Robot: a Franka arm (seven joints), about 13 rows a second.
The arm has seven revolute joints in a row. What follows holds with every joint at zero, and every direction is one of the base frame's. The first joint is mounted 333 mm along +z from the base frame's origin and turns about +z. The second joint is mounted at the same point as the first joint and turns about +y. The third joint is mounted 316 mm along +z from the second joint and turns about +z. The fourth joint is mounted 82.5 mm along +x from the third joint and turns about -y. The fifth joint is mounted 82.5 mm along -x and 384 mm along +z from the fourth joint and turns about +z. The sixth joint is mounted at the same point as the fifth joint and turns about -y. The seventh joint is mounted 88 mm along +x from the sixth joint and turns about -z. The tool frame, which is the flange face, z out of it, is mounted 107 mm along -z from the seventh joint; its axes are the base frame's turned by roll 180, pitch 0 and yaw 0 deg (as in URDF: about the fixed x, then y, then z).
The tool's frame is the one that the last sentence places.
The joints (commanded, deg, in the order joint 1, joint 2, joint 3, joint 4, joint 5, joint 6, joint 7), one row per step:
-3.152 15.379 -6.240 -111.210 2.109 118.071 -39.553
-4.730 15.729 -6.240 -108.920 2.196 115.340 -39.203
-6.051 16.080 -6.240 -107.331 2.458 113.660 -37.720
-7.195 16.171 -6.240 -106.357 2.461 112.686 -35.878
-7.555 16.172 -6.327 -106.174 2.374 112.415 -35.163
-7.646 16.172 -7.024 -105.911 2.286 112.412 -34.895
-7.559 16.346 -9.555 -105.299 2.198 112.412 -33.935
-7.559 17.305 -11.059 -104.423 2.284 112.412 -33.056
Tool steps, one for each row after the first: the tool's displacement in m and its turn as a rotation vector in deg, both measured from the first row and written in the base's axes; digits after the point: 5 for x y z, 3 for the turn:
0.00264 -0.01636 0.01024 0.176 0.771 -1.904
0.00400 -0.02998 0.01658 0.253 1.211 -4.780
0.00384 -0.04199 0.02187 0.014 1.363 -7.710
0.00302 -0.04663 0.02296 -0.168 1.492 -8.806
0.00225 -0.05465 0.02518 -0.510 1.271 -9.781
-0.00151 -0.07887 0.02904 -1.515 0.932 -13.013
-0.00171 -0.09408 0.02646 -2.149 1.068 -15.323

